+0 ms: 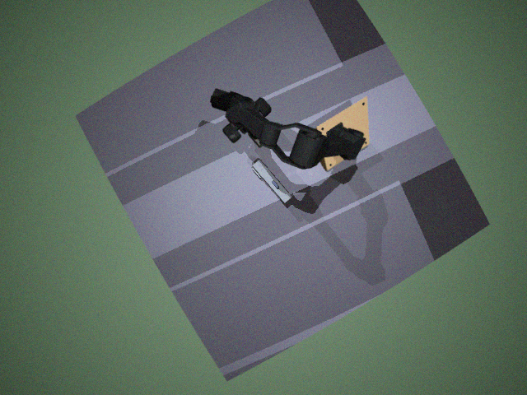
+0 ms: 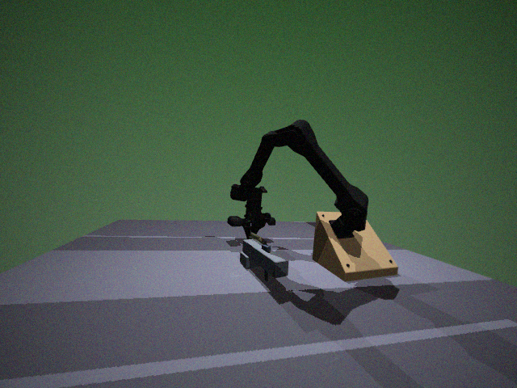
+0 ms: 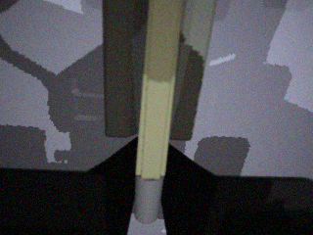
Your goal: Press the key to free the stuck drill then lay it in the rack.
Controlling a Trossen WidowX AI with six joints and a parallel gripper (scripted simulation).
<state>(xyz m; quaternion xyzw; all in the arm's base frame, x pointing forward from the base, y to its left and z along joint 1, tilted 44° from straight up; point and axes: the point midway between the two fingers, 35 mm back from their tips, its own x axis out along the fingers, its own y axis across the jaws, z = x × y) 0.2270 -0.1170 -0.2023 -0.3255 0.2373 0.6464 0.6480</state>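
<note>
The drill is 4 cm to the left of my gripper tip and 3 cm above it. From my gripper tip the other things lie so: dark key 5 cm ahead, 25 cm to the left, 4 cm above; then grey-olive block 1 cm behind, 5 cm to the left, 1 cm above; then dark block 5 cm ahead, 23 cm to the left, 4 cm above.
</note>
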